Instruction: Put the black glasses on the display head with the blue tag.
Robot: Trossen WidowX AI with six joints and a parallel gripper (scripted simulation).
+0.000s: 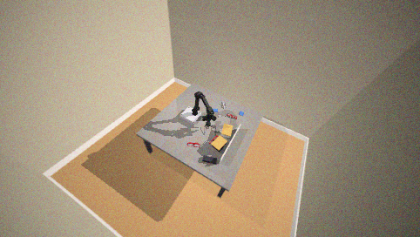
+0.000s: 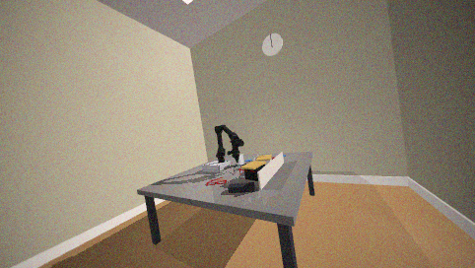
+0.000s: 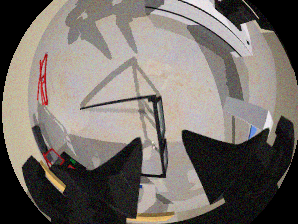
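Now: gripper tip 17 cm to the right of the white shape, 7 cm past it and 2 cm above it. The rest, counted from my gripper tip: dark box: 40 cm to the right, 27 cm ahead, 5 cm below; then white upright divider: 38 cm ahead, 7 cm to the right, 2 cm below.
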